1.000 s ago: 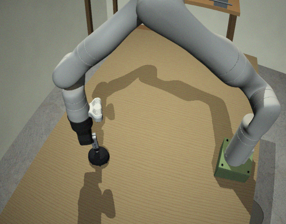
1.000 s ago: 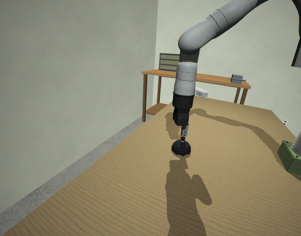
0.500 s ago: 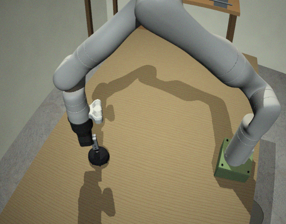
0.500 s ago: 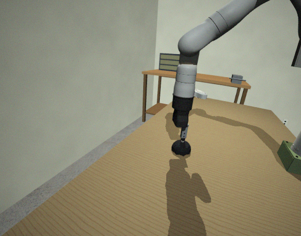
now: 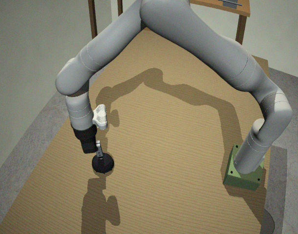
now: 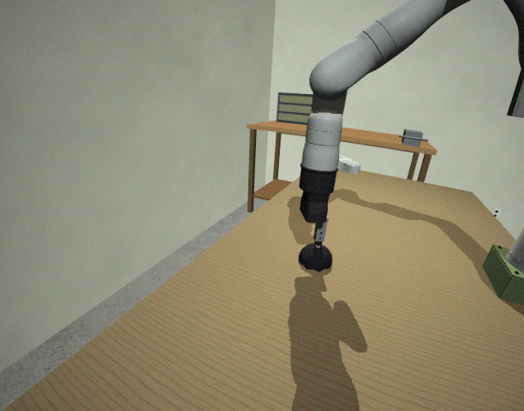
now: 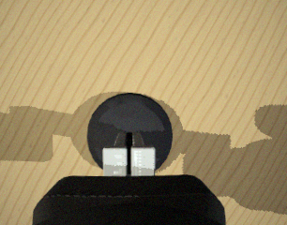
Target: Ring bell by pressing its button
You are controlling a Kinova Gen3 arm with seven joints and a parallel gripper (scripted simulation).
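My hand is 3 cm above the button. Also, from my hand: bell (4 cm below).
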